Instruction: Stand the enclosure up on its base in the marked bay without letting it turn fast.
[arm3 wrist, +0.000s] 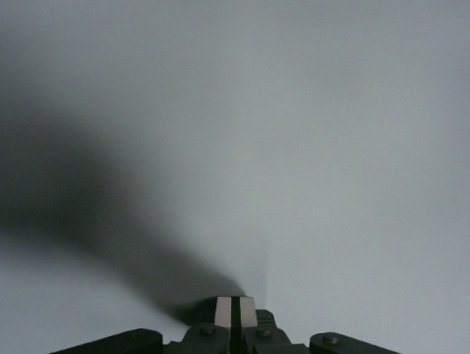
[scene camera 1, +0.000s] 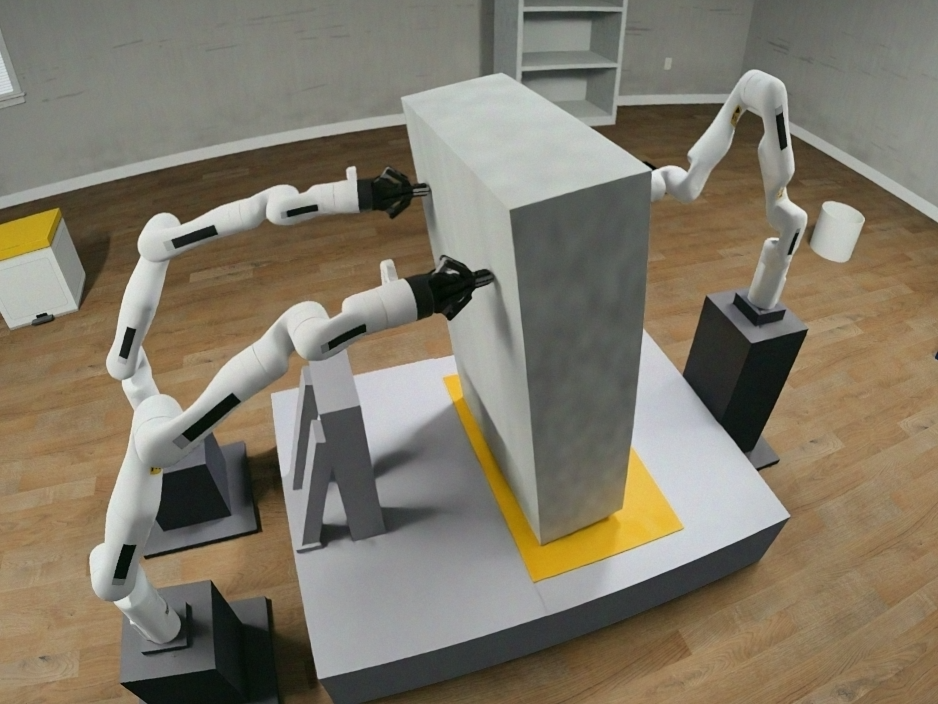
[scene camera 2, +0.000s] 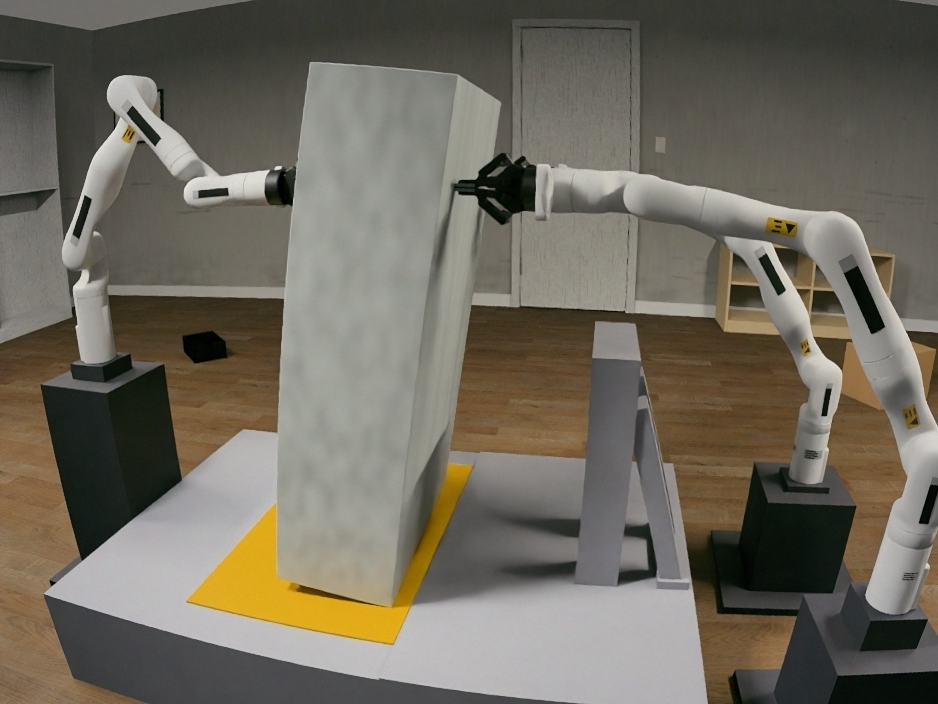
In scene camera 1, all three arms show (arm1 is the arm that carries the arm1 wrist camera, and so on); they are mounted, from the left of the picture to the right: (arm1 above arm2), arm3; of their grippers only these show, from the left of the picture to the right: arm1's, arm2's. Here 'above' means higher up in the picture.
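Note:
The tall grey enclosure (arm3 wrist: 325, 125) (scene camera 1: 583, 341) (scene camera 2: 356, 341) stands nearly upright with its lower end over the yellow marked bay (scene camera 1: 651, 500) (scene camera 2: 242, 575). In scene camera 2 it leans slightly to the right, with a thin dark gap under its lower left edge. Arm1's gripper (scene camera 1: 425, 189) and arm2's gripper (scene camera 1: 488, 278) are shut, fingertips at the enclosure's left face. Arm3's gripper (arm3 wrist: 235, 311) is shut in its wrist view, facing the grey surface; whether it touches cannot be told. In scene camera 2 the right-hand gripper (scene camera 2: 458, 187) is shut at the right face; the left-hand arm's fingers are hidden.
The bay lies on a low grey platform (scene camera 1: 424, 591) (scene camera 2: 530, 644). A grey braced support (scene camera 1: 352, 454) (scene camera 2: 609, 454) stands on it, apart from the enclosure. Dark pedestals (scene camera 1: 742, 371) (scene camera 2: 109, 447) carry the arms around the platform. A white bin (scene camera 1: 837, 231) stands on the floor at right.

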